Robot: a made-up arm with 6 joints. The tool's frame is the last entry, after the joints. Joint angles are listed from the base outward. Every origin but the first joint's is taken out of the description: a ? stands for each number. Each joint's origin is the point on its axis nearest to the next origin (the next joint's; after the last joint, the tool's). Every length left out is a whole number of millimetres.
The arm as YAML. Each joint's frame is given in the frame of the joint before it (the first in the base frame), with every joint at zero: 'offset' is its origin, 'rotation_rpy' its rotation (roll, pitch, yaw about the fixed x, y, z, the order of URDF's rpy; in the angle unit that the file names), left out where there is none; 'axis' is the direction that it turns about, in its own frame. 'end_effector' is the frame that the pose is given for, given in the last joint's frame.
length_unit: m
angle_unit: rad
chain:
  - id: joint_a
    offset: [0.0, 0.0, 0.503]
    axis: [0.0, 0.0, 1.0]
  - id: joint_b
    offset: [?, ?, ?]
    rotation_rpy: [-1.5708, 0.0, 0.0]
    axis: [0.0, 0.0, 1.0]
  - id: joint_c
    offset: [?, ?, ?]
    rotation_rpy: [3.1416, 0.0, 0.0]
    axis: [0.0, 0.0, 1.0]
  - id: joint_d
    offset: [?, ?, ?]
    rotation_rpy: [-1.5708, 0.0, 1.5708]
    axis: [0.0, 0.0, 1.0]
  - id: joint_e
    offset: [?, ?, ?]
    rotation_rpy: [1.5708, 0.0, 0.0]
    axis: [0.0, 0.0, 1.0]
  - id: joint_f
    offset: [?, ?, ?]
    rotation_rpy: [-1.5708, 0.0, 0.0]
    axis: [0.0, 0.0, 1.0]
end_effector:
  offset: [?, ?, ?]
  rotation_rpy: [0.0, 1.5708, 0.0]
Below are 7 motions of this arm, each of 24 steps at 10 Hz.
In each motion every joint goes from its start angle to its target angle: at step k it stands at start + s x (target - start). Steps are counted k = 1, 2, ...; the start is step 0. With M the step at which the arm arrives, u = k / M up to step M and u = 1 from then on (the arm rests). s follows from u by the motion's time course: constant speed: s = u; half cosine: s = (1 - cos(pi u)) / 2; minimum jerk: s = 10 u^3 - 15 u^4 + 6 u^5.
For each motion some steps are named. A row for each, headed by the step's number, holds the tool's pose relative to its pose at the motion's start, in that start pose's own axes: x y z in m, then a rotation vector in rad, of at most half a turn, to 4 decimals.
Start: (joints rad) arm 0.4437 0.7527 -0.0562 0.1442 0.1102 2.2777
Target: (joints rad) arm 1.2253 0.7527 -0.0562 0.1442 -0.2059 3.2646
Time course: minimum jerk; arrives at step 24
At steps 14, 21, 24:
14: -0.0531 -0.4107 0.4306 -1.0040 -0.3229 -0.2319
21: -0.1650 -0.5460 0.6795 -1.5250 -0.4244 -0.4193
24: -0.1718 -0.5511 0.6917 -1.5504 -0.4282 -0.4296

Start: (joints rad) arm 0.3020 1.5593 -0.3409 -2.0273 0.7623 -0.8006
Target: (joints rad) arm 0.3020 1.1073 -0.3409 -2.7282 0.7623 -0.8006
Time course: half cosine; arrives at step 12
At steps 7, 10, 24:
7: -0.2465 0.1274 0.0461 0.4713 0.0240 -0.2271
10: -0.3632 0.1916 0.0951 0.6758 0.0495 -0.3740
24: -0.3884 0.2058 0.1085 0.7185 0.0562 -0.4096

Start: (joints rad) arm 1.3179 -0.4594 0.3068 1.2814 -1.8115 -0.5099
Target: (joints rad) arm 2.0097 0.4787 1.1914 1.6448 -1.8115 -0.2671
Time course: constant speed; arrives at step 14
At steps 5, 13, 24:
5: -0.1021 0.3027 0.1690 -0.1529 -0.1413 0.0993
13: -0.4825 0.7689 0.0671 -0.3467 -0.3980 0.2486
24: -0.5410 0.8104 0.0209 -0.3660 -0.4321 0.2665

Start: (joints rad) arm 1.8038 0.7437 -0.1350 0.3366 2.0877 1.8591
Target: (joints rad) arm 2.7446 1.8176 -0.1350 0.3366 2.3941 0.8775
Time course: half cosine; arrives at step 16
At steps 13, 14, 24:
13: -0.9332 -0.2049 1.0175 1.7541 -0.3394 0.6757
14: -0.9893 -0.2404 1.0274 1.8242 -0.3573 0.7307
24: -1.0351 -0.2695 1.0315 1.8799 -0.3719 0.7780

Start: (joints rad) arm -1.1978 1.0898 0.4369 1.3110 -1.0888 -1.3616
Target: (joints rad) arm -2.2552 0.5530 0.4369 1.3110 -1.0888 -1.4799
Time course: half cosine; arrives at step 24
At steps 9, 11, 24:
9: 0.2537 -0.4688 0.1326 0.3213 0.0916 -0.2103
11: 0.3234 -0.6774 0.1427 0.4465 0.1170 -0.3083
24: 0.3155 -1.5647 -0.0496 0.9384 0.1455 -0.8282

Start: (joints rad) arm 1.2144 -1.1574 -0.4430 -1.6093 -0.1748 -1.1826
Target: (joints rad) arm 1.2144 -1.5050 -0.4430 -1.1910 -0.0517 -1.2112
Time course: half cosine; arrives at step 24
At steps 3, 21, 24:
3: -0.0109 0.0012 -0.0023 -0.0169 0.0079 0.0079
21: -0.2828 0.0167 -0.0266 -0.4075 0.2021 0.2622
24: -0.2942 0.0167 -0.0263 -0.4226 0.2101 0.2751

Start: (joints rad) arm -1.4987 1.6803 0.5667 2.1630 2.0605 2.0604
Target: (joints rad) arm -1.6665 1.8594 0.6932 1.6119 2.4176 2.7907
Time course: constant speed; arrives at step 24
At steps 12, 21, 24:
12: -0.1227 -0.0401 0.1273 -0.5205 0.3478 0.0757
21: -0.2000 -0.0788 0.2366 -0.9386 0.5743 0.2130
24: -0.2223 -0.0930 0.2754 -1.0814 0.6413 0.2734

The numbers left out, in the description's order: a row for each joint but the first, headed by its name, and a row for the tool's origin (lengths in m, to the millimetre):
joint_b: 0.0 0.0 0.0
joint_c: 0.0 -1.045 0.0
joint_d: 0.645 0.0 0.0
joint_e: 0.0 -0.141 0.0
joint_f: 0.0 0.0 0.0
tool: 0.0 0.0 0.0

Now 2 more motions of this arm.
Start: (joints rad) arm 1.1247 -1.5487 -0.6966 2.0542 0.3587 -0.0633
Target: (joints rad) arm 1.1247 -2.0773 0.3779 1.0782 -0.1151 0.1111
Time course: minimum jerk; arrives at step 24
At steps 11, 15, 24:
11: -0.4194 -0.1694 0.0060 0.1470 0.3566 -0.7474
15: -0.7818 -0.1371 0.1047 0.2926 0.4421 -1.2763
24: -1.0848 0.0167 0.2472 0.4225 0.3660 -1.7251

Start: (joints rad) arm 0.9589 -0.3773 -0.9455 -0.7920 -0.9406 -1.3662
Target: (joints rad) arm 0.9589 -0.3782 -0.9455 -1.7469 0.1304 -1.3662
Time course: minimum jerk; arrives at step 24
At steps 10, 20, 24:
10: 0.0370 -0.0250 -0.0130 0.2423 0.1488 0.4067
20: 0.0906 -0.0539 -0.0679 0.8752 0.1935 1.0172
24: 0.0928 -0.0547 -0.0720 0.9178 0.1861 1.0452

